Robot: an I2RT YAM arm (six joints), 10 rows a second.
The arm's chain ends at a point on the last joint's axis. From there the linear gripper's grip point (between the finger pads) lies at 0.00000 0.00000 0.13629 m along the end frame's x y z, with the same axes.
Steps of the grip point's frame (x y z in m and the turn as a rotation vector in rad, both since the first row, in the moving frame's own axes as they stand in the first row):
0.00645 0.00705 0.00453 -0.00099 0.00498 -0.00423
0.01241 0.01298 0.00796 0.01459 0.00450 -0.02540
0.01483 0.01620 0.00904 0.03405 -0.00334 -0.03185
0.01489 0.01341 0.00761 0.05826 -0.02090 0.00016
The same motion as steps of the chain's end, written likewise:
0.00577 0.00692 0.00453 -0.00099 0.00498 -0.00423
0.01182 0.01498 0.00798 0.01459 0.00450 -0.02540
0.01536 0.02083 0.00912 0.03405 -0.00334 -0.03185
0.01774 0.02135 0.00787 0.05826 -0.02090 0.00016

